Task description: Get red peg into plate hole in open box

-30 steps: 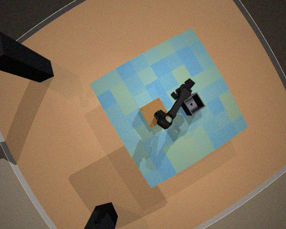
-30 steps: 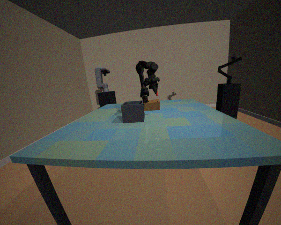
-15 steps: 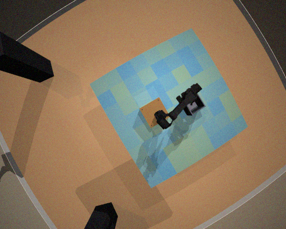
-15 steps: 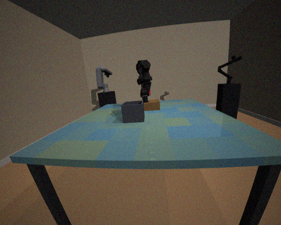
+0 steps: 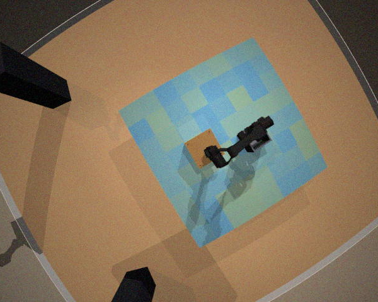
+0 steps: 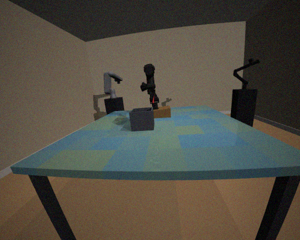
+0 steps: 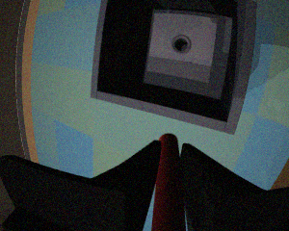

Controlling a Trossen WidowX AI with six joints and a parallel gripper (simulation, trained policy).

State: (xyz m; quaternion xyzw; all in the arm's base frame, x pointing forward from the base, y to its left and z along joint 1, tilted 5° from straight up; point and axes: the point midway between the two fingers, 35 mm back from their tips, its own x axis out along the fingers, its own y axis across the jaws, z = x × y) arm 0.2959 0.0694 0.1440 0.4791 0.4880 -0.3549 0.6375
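My gripper tip is now 50 mm short of the light grey plate, 70 mm to the left of it and 150 mm above it. Also, from my gripper tip: red peg: 10 mm behind, 10 mm to the left, 20 mm above.
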